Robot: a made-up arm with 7 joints.
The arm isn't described. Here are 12 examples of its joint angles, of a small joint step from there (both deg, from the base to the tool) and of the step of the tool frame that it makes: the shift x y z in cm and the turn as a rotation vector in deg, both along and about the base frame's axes.
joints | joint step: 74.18 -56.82 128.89 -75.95 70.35 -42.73 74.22 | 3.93 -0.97 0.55 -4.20 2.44 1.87 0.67
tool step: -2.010 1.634 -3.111 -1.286 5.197 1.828
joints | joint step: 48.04 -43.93 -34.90 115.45 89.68 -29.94 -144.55 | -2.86 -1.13 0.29 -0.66 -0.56 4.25 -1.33
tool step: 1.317 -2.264 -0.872 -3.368 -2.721 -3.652
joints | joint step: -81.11 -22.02 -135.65 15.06 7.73 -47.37 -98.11 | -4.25 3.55 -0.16 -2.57 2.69 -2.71 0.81
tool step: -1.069 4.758 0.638 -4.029 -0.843 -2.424
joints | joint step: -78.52 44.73 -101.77 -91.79 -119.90 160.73 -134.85 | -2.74 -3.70 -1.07 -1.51 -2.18 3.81 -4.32
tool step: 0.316 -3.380 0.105 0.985 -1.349 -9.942
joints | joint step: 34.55 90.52 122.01 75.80 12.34 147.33 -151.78 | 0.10 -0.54 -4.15 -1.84 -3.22 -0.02 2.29
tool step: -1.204 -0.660 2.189 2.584 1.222 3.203
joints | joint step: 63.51 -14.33 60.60 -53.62 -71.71 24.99 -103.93 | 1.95 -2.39 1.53 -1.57 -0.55 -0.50 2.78
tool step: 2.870 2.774 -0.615 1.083 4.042 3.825
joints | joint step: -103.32 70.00 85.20 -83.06 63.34 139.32 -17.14 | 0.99 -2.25 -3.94 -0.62 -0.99 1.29 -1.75
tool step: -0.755 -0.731 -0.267 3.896 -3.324 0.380
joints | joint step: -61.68 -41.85 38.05 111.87 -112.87 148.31 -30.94 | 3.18 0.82 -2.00 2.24 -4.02 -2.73 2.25
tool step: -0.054 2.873 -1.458 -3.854 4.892 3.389
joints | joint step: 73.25 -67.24 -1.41 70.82 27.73 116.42 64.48 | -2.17 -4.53 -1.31 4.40 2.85 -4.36 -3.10
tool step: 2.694 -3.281 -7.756 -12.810 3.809 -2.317
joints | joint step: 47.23 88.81 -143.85 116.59 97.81 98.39 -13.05 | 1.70 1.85 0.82 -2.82 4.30 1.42 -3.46
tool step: 1.795 -0.519 -0.370 0.755 0.301 0.288
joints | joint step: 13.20 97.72 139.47 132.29 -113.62 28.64 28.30 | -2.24 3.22 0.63 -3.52 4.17 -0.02 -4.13
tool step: 0.332 1.359 -2.134 2.377 -2.143 -2.439
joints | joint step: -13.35 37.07 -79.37 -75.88 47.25 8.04 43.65 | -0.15 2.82 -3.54 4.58 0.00 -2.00 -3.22
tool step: -1.952 -0.389 2.510 6.571 -3.235 -3.594
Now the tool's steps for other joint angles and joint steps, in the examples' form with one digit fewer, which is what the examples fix.
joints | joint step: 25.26 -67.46 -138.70 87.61 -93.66 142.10 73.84 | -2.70 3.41 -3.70 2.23 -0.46 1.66 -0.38
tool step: -4.74 -3.40 4.07 0.83 -4.58 -5.23
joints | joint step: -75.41 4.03 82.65 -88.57 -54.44 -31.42 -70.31 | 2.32 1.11 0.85 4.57 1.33 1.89 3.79
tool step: -0.56 -1.18 2.98 -0.61 0.69 3.47
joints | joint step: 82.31 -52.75 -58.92 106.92 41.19 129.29 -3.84 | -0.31 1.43 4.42 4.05 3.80 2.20 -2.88
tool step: -1.66 -1.38 -2.16 0.30 3.03 -2.28
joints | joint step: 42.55 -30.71 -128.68 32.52 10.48 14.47 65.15 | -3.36 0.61 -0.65 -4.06 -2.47 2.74 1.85
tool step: -0.63 1.25 0.75 -6.79 -2.21 -3.50
